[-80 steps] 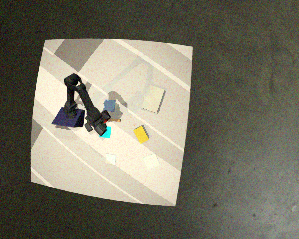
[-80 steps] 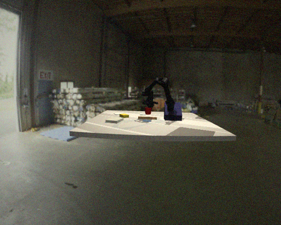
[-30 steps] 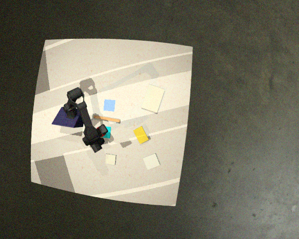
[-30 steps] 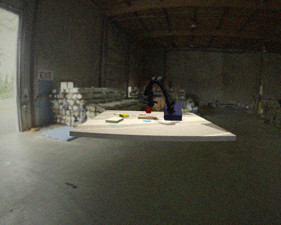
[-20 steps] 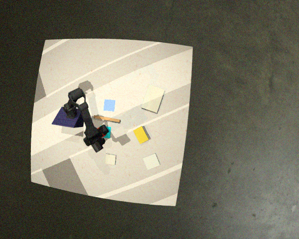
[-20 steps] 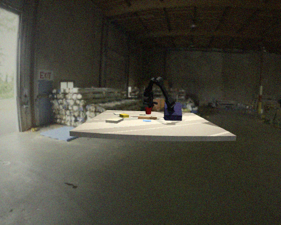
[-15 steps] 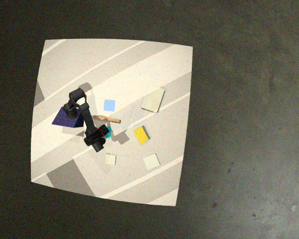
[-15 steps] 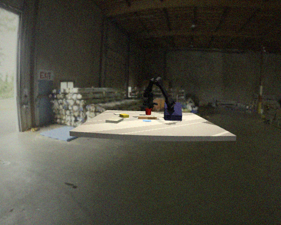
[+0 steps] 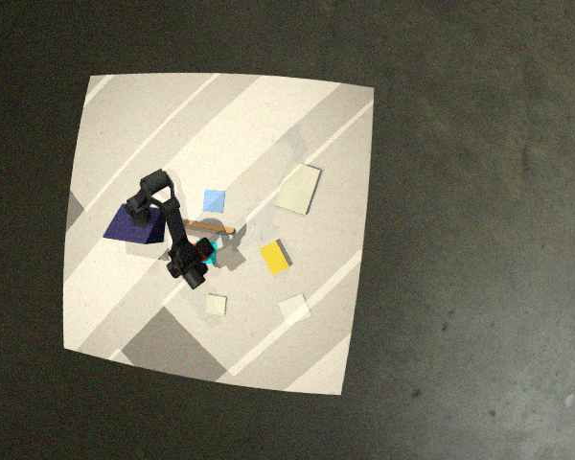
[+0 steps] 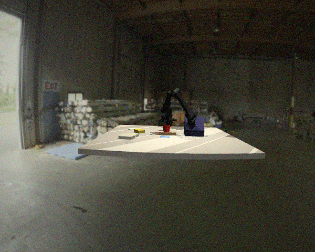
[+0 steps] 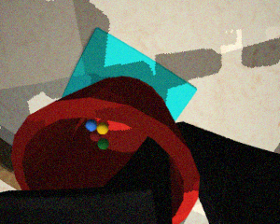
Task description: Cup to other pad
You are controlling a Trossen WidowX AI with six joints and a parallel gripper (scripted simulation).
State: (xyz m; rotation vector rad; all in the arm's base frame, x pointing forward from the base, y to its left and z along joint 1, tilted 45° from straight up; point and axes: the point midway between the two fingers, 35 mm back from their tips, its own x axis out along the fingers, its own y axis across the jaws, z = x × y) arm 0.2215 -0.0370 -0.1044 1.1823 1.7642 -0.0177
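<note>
My gripper tip is 20 mm to the right of the red cup and 20 mm short of it. Also, from my gripper tip: light blue pad (220 mm to the left, 50 mm below, 20 mm ahead); then wooden bar (120 mm to the left, 40 mm below, 20 mm ahead); then cyan pad (50 mm below, 20 mm to the left, 20 mm ahead).
</note>
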